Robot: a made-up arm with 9 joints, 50 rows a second.
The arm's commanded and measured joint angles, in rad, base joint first. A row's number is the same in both.
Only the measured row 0 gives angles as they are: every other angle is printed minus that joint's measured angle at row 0.
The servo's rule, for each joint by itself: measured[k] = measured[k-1] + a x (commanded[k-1-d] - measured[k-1]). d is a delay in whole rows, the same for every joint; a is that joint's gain. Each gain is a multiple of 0.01, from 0.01 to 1. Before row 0 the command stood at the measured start. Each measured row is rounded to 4 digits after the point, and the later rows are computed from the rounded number. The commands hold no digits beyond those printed.
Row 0, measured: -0.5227 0.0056 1.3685 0.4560 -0.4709 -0.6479 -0.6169 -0.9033 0.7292
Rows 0 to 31, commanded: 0.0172 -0.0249 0.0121 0.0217 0.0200 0.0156 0.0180 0.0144 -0.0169; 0.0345 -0.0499 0.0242 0.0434 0.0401 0.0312 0.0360 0.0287 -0.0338; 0.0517 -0.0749 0.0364 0.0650 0.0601 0.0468 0.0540 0.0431 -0.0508; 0.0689 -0.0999 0.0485 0.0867 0.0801 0.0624 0.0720 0.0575 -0.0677; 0.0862 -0.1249 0.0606 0.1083 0.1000 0.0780 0.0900 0.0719 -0.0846; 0.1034 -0.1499 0.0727 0.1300 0.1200 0.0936 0.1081 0.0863 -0.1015; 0.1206 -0.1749 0.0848 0.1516 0.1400 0.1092 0.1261 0.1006 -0.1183; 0.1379 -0.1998 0.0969 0.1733 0.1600 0.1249 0.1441 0.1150 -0.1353; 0.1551 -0.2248 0.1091 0.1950 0.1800 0.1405 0.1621 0.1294 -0.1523; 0.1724 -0.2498 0.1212 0.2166 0.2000 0.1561 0.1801 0.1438 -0.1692; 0.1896 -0.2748 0.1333 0.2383 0.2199 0.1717 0.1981 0.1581 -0.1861; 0.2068 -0.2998 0.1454 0.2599 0.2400 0.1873 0.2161 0.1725 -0.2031; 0.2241 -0.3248 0.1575 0.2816 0.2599 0.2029 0.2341 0.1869 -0.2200; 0.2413 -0.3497 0.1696 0.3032 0.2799 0.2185 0.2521 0.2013 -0.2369; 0.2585 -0.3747 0.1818 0.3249 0.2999 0.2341 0.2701 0.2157 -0.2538; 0.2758 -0.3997 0.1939 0.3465 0.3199 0.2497 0.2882 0.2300 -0.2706; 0.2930 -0.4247 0.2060 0.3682 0.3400 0.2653 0.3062 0.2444 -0.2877; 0.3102 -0.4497 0.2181 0.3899 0.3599 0.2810 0.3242 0.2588 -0.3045; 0.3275 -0.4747 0.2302 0.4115 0.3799 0.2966 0.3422 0.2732 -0.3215; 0.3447 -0.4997 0.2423 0.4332 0.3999 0.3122 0.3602 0.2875 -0.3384; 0.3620 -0.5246 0.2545 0.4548 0.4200 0.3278 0.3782 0.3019 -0.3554; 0.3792 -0.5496 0.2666 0.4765 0.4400 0.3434 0.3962 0.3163 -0.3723; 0.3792 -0.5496 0.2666 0.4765 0.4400 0.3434 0.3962 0.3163 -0.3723; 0.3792 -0.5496 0.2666 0.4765 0.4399 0.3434 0.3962 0.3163 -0.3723; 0.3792 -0.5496 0.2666 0.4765 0.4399 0.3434 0.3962 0.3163 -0.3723; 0.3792 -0.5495 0.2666 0.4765 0.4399 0.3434 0.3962 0.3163 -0.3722; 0.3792 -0.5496 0.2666 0.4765 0.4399 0.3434 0.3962 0.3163 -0.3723; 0.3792 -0.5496 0.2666 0.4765 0.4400 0.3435 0.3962 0.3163 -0.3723; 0.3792 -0.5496 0.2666 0.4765 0.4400 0.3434 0.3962 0.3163 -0.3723; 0.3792 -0.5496 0.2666 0.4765 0.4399 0.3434 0.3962 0.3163 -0.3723; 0.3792 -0.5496 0.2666 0.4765 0.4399 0.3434 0.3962 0.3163 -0.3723; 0.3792 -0.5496 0.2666 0.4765 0.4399 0.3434 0.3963 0.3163 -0.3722
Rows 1 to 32, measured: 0.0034 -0.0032 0.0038 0.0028 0.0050 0.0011 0.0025 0.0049 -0.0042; 0.0096 -0.0093 0.0101 0.0081 0.0138 0.0032 0.0072 0.0130 -0.0116; 0.0180 -0.0178 0.0183 0.0155 0.0254 0.0063 0.0138 0.0232 -0.0214; 0.0282 -0.0285 0.0277 0.0248 0.0391 0.0102 0.0219 0.0349 -0.0330; 0.0398 -0.0410 0.0379 0.0357 0.0543 0.0149 0.0314 0.0475 -0.0459; 0.0525 -0.0552 0.0487 0.0480 0.0707 0.0204 0.0421 0.0607 -0.0598; 0.0661 -0.0708 0.0599 0.0615 0.0880 0.0266 0.0539 0.0743 -0.0744; 0.0805 -0.0876 0.0714 0.0760 0.1060 0.0335 0.0665 0.0881 -0.0896; 0.0954 -0.1054 0.0831 0.0915 0.1245 0.0410 0.0799 0.1021 -0.1053; 0.1108 -0.1242 0.0949 0.1078 0.1434 0.0491 0.0939 0.1163 -0.1213; 0.1266 -0.1438 0.1068 0.1248 0.1625 0.0577 0.1085 0.1305 -0.1375; 0.1426 -0.1641 0.1188 0.1424 0.1819 0.0668 0.1236 0.1448 -0.1539; 0.1589 -0.1850 0.1308 0.1605 0.2014 0.0763 0.1391 0.1591 -0.1704; 0.1754 -0.2064 0.1428 0.1791 0.2210 0.0863 0.1549 0.1734 -0.1870; 0.1920 -0.2283 0.1549 0.1981 0.2407 0.0966 0.1710 0.1878 -0.2037; 0.2088 -0.2506 0.1670 0.2174 0.2605 0.1073 0.1874 0.2021 -0.2204; 0.2256 -0.2732 0.1791 0.2370 0.2804 0.1184 0.2040 0.2165 -0.2372; 0.2425 -0.2961 0.1912 0.2569 0.3003 0.1298 0.2208 0.2309 -0.2540; 0.2595 -0.3193 0.2033 0.2770 0.3202 0.1415 0.2378 0.2453 -0.2709; 0.2765 -0.3428 0.2154 0.2973 0.3401 0.1534 0.2549 0.2596 -0.2878; 0.2936 -0.3664 0.2275 0.3178 0.3601 0.1656 0.2722 0.2740 -0.3047; 0.3107 -0.3902 0.2396 0.3384 0.3801 0.1780 0.2896 0.2884 -0.3216; 0.3244 -0.4109 0.2480 0.3564 0.3951 0.1896 0.3045 0.2979 -0.3343; 0.3354 -0.4289 0.2538 0.3720 0.4063 0.2004 0.3173 0.3042 -0.3438; 0.3442 -0.4446 0.2578 0.3856 0.4147 0.2104 0.3283 0.3083 -0.3509; 0.3512 -0.4582 0.2605 0.3974 0.4210 0.2197 0.3378 0.3110 -0.3562; 0.3568 -0.4701 0.2624 0.4077 0.4257 0.2284 0.3460 0.3128 -0.3602; 0.3613 -0.4804 0.2637 0.4166 0.4293 0.2365 0.3530 0.3140 -0.3632; 0.3649 -0.4894 0.2646 0.4244 0.4320 0.2440 0.3590 0.3148 -0.3655; 0.3678 -0.4972 0.2652 0.4312 0.4340 0.2510 0.3642 0.3153 -0.3672; 0.3701 -0.5040 0.2656 0.4371 0.4355 0.2575 0.3687 0.3156 -0.3685; 0.3719 -0.5099 0.2659 0.4422 0.4366 0.2635 0.3726 0.3158 -0.3694
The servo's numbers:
d 0
a 0.20 0.13 0.31 0.13 0.25 0.07 0.14 0.34 0.25

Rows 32 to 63, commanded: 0.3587 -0.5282 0.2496 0.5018 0.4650 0.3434 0.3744 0.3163 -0.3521; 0.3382 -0.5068 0.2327 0.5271 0.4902 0.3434 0.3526 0.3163 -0.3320; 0.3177 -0.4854 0.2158 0.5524 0.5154 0.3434 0.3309 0.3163 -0.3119; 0.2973 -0.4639 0.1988 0.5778 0.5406 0.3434 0.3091 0.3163 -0.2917; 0.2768 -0.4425 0.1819 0.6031 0.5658 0.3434 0.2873 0.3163 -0.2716; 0.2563 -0.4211 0.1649 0.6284 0.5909 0.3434 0.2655 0.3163 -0.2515; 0.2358 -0.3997 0.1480 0.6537 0.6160 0.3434 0.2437 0.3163 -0.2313; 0.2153 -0.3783 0.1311 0.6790 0.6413 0.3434 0.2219 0.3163 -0.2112; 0.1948 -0.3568 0.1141 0.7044 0.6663 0.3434 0.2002 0.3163 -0.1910; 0.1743 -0.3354 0.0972 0.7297 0.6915 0.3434 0.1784 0.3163 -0.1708; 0.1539 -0.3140 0.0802 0.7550 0.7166 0.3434 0.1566 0.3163 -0.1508; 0.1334 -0.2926 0.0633 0.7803 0.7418 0.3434 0.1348 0.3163 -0.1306; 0.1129 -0.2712 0.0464 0.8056 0.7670 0.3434 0.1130 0.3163 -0.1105; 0.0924 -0.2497 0.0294 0.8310 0.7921 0.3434 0.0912 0.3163 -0.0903; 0.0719 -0.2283 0.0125 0.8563 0.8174 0.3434 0.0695 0.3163 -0.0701; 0.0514 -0.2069 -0.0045 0.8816 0.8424 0.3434 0.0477 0.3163 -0.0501; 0.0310 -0.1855 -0.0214 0.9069 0.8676 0.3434 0.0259 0.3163 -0.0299; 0.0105 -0.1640 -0.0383 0.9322 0.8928 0.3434 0.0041 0.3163 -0.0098; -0.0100 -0.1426 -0.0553 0.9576 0.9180 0.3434 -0.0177 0.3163 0.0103; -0.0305 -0.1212 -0.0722 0.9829 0.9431 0.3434 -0.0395 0.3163 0.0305; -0.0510 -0.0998 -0.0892 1.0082 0.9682 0.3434 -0.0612 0.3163 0.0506; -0.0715 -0.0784 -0.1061 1.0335 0.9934 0.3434 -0.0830 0.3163 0.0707; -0.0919 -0.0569 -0.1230 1.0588 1.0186 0.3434 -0.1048 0.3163 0.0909; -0.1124 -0.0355 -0.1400 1.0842 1.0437 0.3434 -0.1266 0.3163 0.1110; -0.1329 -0.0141 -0.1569 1.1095 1.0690 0.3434 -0.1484 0.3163 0.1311; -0.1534 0.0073 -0.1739 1.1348 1.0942 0.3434 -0.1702 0.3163 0.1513; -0.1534 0.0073 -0.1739 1.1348 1.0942 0.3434 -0.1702 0.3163 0.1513; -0.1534 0.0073 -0.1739 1.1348 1.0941 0.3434 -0.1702 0.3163 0.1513; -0.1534 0.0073 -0.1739 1.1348 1.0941 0.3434 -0.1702 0.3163 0.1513; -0.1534 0.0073 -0.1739 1.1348 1.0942 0.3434 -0.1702 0.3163 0.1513; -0.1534 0.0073 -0.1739 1.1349 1.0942 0.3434 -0.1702 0.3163 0.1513; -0.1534 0.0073 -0.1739 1.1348 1.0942 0.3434 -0.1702 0.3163 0.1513
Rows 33 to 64, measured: 0.3693 -0.5123 0.2608 0.4499 0.4437 0.2691 0.3729 0.3160 -0.3651; 0.3631 -0.5116 0.2521 0.4599 0.4553 0.2743 0.3701 0.3161 -0.3568; 0.3540 -0.5082 0.2408 0.4719 0.4703 0.2791 0.3646 0.3162 -0.3456; 0.3427 -0.5024 0.2278 0.4857 0.4879 0.2836 0.3568 0.3162 -0.3321; 0.3295 -0.4946 0.2136 0.5010 0.5074 0.2878 0.3471 0.3162 -0.3170; 0.3149 -0.4850 0.1985 0.5176 0.5283 0.2917 0.3357 0.3162 -0.3006; 0.2991 -0.4739 0.1828 0.5353 0.5502 0.2953 0.3228 0.3162 -0.2833; 0.2823 -0.4615 0.1668 0.5540 0.5730 0.2987 0.3087 0.3162 -0.2653; 0.2648 -0.4479 0.1505 0.5736 0.5963 0.3018 0.2935 0.3162 -0.2467; 0.2467 -0.4333 0.1340 0.5939 0.6201 0.3047 0.2774 0.3162 -0.2277; 0.2281 -0.4178 0.1173 0.6148 0.6442 0.3074 0.2605 0.3162 -0.2085; 0.2092 -0.4015 0.1006 0.6363 0.6686 0.3099 0.2429 0.3162 -0.1890; 0.1899 -0.3846 0.0838 0.6583 0.6932 0.3122 0.2247 0.3162 -0.1694; 0.1704 -0.3671 0.0669 0.6808 0.7179 0.3144 0.2060 0.3162 -0.1496; 0.1507 -0.3491 0.0500 0.7036 0.7428 0.3164 0.1869 0.3162 -0.1297; 0.1308 -0.3306 0.0331 0.7267 0.7677 0.3183 0.1674 0.3162 -0.1098; 0.1108 -0.3117 0.0162 0.7501 0.7927 0.3201 0.1476 0.3162 -0.0898; 0.0907 -0.2925 -0.0007 0.7738 0.8177 0.3217 0.1275 0.3162 -0.0698; 0.0706 -0.2730 -0.0176 0.7977 0.8428 0.3232 0.1072 0.3162 -0.0498; 0.0504 -0.2533 -0.0345 0.8218 0.8679 0.3246 0.0867 0.3162 -0.0297; 0.0301 -0.2333 -0.0515 0.8460 0.8930 0.3259 0.0660 0.3162 -0.0096; 0.0098 -0.2132 -0.0684 0.8704 0.9181 0.3271 0.0451 0.3162 0.0105; -0.0105 -0.1929 -0.0853 0.8949 0.9432 0.3282 0.0241 0.3162 0.0306; -0.0309 -0.1724 -0.1023 0.9195 0.9683 0.3293 0.0030 0.3162 0.0507; -0.0513 -0.1518 -0.1192 0.9442 0.9935 0.3303 -0.0182 0.3162 0.0708; -0.0717 -0.1311 -0.1362 0.9690 1.0187 0.3312 -0.0395 0.3162 0.0909; -0.0880 -0.1131 -0.1479 0.9906 1.0376 0.3321 -0.0578 0.3162 0.1060; -0.1011 -0.0974 -0.1560 1.0093 1.0517 0.3329 -0.0735 0.3162 0.1173; -0.1116 -0.0838 -0.1615 1.0256 1.0623 0.3336 -0.0870 0.3162 0.1258; -0.1200 -0.0720 -0.1653 1.0398 1.0703 0.3343 -0.0986 0.3162 0.1322; -0.1267 -0.0617 -0.1680 1.0522 1.0763 0.3349 -0.1086 0.3162 0.1370; -0.1320 -0.0527 -0.1698 1.0629 1.0808 0.3355 -0.1172 0.3162 0.1406
